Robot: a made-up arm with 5 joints.
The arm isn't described. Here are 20 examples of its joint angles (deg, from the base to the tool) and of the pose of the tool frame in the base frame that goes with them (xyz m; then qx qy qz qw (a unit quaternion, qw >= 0)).
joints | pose
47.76 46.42 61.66 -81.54 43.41 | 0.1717 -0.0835 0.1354 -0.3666 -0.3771 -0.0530 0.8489
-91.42 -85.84 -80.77 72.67 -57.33 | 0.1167 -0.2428 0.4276 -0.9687 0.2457 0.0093 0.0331
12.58 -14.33 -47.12 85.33 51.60 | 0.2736 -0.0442 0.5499 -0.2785 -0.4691 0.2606 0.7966
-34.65 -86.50 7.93 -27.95 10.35 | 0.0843 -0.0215 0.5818 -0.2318 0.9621 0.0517 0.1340
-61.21 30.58 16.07 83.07 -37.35 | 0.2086 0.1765 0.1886 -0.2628 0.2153 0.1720 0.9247
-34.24 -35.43 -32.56 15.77 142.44 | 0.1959 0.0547 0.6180 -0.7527 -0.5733 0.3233 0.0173
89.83 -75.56 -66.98 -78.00 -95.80 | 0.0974 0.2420 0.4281 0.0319 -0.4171 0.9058 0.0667
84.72 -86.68 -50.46 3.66 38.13 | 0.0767 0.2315 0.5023 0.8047 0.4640 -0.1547 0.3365
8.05 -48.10 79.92 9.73 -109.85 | 0.3036 -0.0345 0.2452 0.3246 -0.2510 -0.7925 0.4512
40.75 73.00 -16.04 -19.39 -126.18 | 0.3134 -0.1884 0.1171 0.3075 -0.3172 -0.8935 0.0804
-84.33 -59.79 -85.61 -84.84 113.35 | 0.0883 -0.2264 0.4325 -0.0772 -0.3312 -0.9325 0.1219
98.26 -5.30 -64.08 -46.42 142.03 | 0.0853 -0.0876 0.6305 0.8546 -0.4689 0.0781 0.2091
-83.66 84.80 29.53 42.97 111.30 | 0.1104 -0.0028 0.0898 -0.1192 -0.5411 -0.8277 0.0882
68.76 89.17 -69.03 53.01 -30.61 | 0.2167 -0.3062 0.1748 -0.0445 -0.1396 -0.7696 0.6215
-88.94 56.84 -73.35 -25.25 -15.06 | 0.1171 0.3474 0.4361 0.7327 -0.5442 0.2376 0.3325
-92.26 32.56 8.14 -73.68 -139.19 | 0.0988 0.3011 0.2734 0.7821 0.4006 -0.2007 0.4331
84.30 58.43 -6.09 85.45 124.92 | 0.1186 -0.2062 0.1450 0.3943 -0.0926 0.2964 0.8649
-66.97 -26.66 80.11 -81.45 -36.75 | 0.1848 0.1730 0.2630 0.6868 -0.5128 0.1221 0.5004
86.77 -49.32 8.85 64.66 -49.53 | 0.1084 -0.1830 0.4904 -0.1609 -0.5189 -0.7866 0.2934
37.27 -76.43 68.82 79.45 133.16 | 0.2384 -0.1099 0.3298 -0.1569 -0.0170 0.7169 0.6791
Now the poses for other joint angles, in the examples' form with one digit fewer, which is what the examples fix.
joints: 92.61 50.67 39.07 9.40 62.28
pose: 0.093 -0.115 0.093 0.077 0.019 -0.284 0.955
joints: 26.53 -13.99 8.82 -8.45 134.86
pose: 0.358 -0.134 0.433 -0.772 -0.146 0.492 0.374
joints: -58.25 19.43 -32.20 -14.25 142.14
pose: 0.281 0.273 0.456 0.554 0.648 -0.516 0.080
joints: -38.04 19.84 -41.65 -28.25 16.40
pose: 0.346 0.181 0.502 0.199 -0.919 0.149 0.307
